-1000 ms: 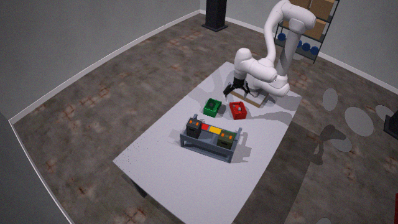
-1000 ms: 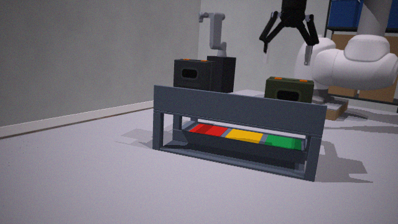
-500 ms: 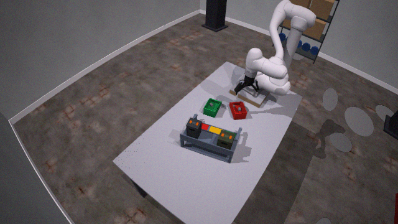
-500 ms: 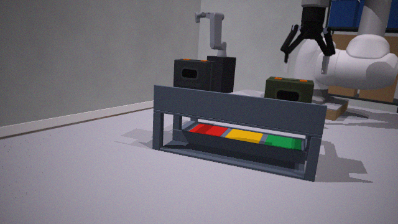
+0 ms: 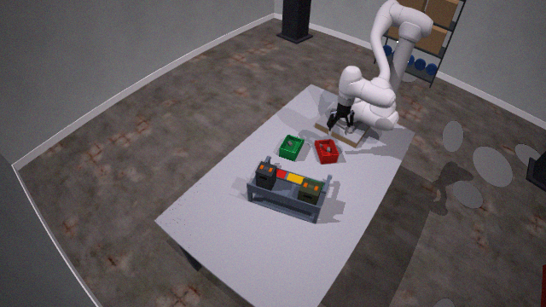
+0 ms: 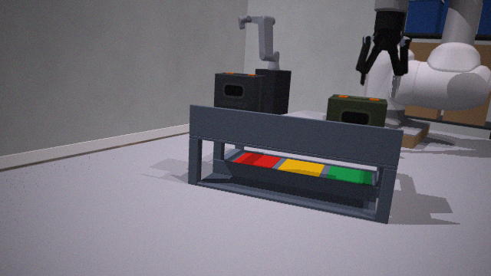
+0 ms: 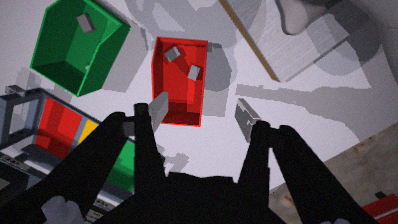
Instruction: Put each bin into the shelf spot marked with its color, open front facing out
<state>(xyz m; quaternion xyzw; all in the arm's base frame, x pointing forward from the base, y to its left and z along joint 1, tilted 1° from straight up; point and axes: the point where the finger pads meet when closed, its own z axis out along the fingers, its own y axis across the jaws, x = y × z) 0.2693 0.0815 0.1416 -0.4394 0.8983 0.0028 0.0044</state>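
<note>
My hand is 150 mm above the red bin, 40 mm short of it and 30 mm to the left of it. Also, from my hand: olive box 420 mm ahead, 130 mm to the left, 40 mm below; green bin 200 mm to the right, 160 mm ahead, 150 mm below; dark grey box 510 mm ahead, 80 mm to the right, 30 mm below.
</note>
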